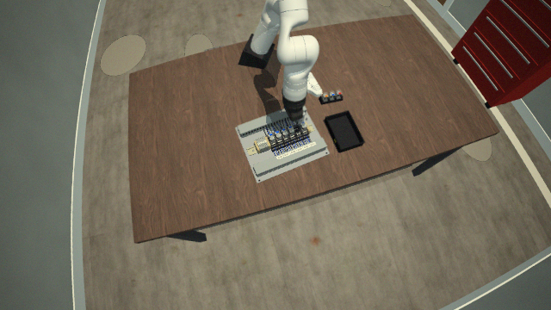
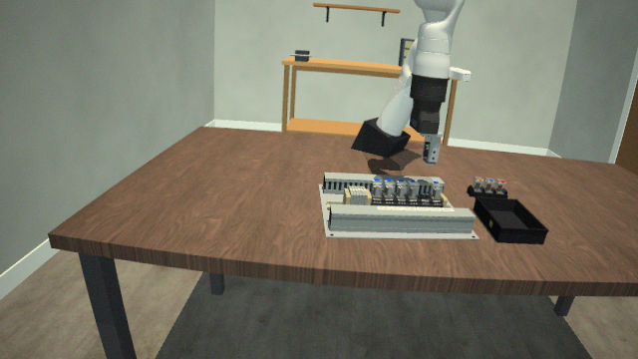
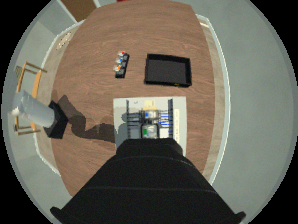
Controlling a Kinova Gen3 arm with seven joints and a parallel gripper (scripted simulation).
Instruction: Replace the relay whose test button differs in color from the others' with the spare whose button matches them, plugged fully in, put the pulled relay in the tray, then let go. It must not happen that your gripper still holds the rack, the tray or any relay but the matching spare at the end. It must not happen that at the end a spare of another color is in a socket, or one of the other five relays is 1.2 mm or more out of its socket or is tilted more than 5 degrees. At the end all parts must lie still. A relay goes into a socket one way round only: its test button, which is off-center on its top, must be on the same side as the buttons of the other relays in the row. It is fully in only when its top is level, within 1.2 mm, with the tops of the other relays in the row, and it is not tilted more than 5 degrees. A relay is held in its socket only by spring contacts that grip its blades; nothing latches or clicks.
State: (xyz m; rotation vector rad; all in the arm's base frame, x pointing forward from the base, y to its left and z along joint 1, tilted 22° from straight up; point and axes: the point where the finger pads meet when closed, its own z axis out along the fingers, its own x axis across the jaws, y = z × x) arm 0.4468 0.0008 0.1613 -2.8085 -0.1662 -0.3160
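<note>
Right now the black tray is 200 mm to the left of my hand, 130 mm below it and 40 mm ahead of it. The rest, counted from my hand: grey relay: 10 mm below; then black stand: 200 mm to the left, 140 mm behind, 130 mm below.
</note>
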